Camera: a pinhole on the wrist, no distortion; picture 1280 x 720 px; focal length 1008.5 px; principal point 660.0 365.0 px. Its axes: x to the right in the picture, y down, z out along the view. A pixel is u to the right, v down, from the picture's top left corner.
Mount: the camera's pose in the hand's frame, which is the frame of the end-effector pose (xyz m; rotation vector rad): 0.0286 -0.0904 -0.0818 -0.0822 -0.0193 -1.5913
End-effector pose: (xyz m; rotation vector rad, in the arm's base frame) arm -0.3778 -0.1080 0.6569 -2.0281 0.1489 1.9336
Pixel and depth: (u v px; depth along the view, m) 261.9 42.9 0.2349
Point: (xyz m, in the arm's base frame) -0.5280 -0.0848 0.6851
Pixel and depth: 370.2 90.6 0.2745
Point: -0.5628 -0.0615 0.6845
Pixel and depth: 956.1 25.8 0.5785
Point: -0.8107 0.2337 0.8262
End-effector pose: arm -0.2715 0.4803 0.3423 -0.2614 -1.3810 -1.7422
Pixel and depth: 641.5 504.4 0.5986
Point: -0.5563 0.8575 0.5834
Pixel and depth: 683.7 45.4 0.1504
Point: -0.3480 0.5480 0.3024
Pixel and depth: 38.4 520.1 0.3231
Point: -0.3115 0.6288 0.5717
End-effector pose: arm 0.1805 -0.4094 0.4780 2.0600 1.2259 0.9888
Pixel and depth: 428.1 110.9 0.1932
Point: 0.2495 -0.4140 0.3859
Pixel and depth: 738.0 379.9 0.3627
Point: 0.3757 -0.3470 0.2575
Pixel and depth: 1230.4 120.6 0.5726
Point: 0.3817 -0.3700 -0.1321
